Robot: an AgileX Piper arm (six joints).
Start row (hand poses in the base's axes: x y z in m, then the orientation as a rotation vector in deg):
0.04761 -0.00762 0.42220 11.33 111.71 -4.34
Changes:
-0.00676 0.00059 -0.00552 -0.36 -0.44 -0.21
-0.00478 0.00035 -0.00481 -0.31 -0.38 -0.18
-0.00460 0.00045 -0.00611 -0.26 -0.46 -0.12
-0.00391 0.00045 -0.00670 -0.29 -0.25 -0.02
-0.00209 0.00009 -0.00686 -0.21 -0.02 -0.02
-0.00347 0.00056 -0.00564 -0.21 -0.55 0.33
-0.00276 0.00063 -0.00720 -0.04 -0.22 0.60
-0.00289 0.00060 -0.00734 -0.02 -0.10 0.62
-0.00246 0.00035 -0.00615 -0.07 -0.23 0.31
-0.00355 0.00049 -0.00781 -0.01 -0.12 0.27
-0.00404 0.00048 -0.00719 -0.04 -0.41 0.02
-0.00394 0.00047 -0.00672 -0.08 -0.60 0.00
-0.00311 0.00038 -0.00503 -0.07 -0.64 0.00
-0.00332 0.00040 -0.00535 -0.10 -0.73 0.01
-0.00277 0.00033 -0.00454 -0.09 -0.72 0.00
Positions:
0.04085 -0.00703 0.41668 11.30 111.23 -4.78
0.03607 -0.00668 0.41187 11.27 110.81 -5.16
0.03147 -0.00623 0.40576 11.22 110.32 -5.44
0.02756 -0.00578 0.39906 11.05 110.05 -5.70
0.02547 -0.00569 0.39220 10.93 110.01 -5.91
0.02200 -0.00513 0.38656 10.48 109.47 -5.83
0.01924 -0.00450 0.37936 9.88 109.29 -5.44
0.01635 -0.00390 0.37202 9.28 109.23 -5.03
0.01389 -0.00355 0.36587 8.94 109.02 -4.87
0.01034 -0.00306 0.35806 8.68 108.92 -4.69
0.00630 -0.00258 0.35087 8.64 108.51 -4.68
0.00236 -0.00211 0.34415 8.59 107.91 -4.70
-0.00075 -0.00173 0.33912 8.55 107.27 -4.71
-0.00407 -0.00133 0.33377 8.48 106.54 -4.73
-0.00684 -0.00100 0.32923 8.43 105.82 -4.75

